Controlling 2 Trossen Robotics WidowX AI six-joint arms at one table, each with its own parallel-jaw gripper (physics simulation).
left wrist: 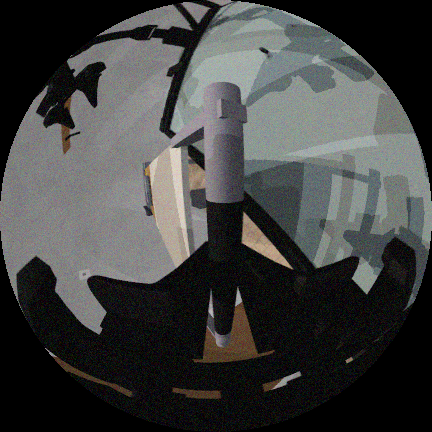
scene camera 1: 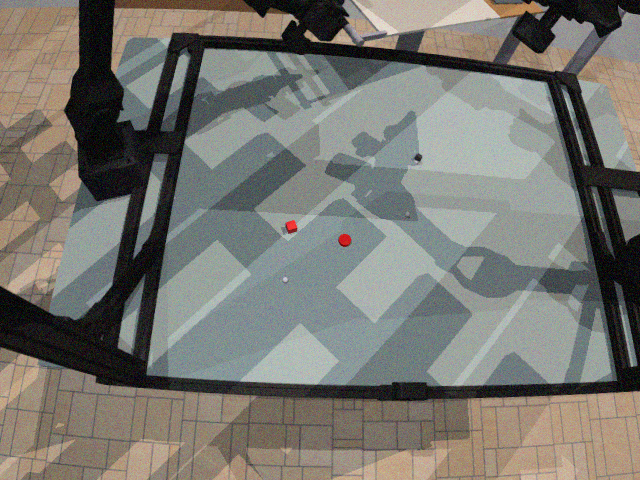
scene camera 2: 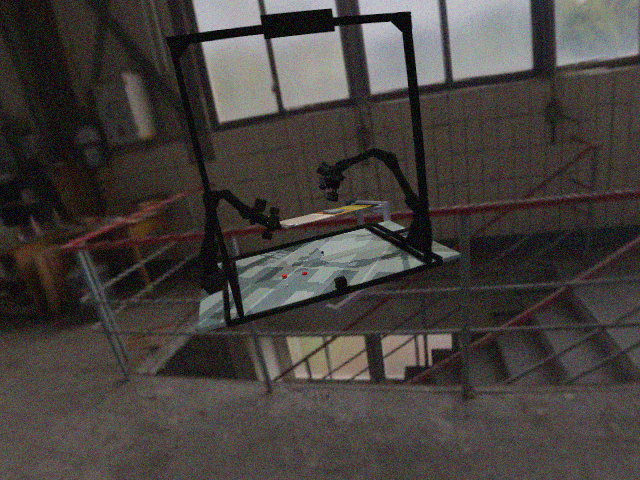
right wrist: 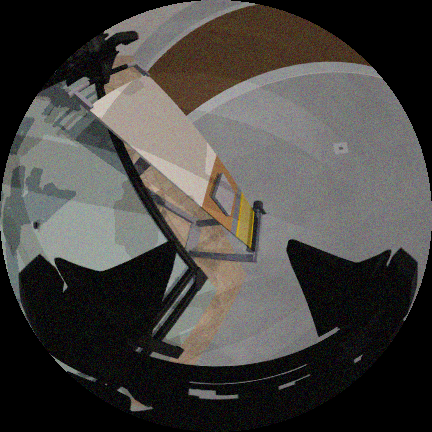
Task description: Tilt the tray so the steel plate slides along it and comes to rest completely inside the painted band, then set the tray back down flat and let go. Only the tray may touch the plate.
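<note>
The tray (scene camera 1: 413, 12) (left wrist: 170, 195) (right wrist: 155, 125) is off the table's far edge, with a pale surface, an orange stretch and a yellow band (right wrist: 245, 220) at its far end. Its exact tilt is hard to tell. The steel plate (right wrist: 225, 194) lies on the orange stretch, outside the yellow band. My left gripper (scene camera 2: 273, 224) (left wrist: 220, 245) is shut on the black grip of the tray's handle (scene camera 1: 355, 34) (left wrist: 224, 150). My right gripper (scene camera 2: 331, 192) (right wrist: 233, 246) is open and empty, apart from the tray; its lower fingers frame the tray's far end in its wrist view.
A grey frame (right wrist: 225, 256) shows under the tray. The glass-like table (scene camera 1: 217, 351) has a black rail frame. On it lie a red cube (scene camera 1: 291, 226), a red disc (scene camera 1: 344, 239), a small white ball (scene camera 1: 284, 279) and a small dark cube (scene camera 1: 418, 157).
</note>
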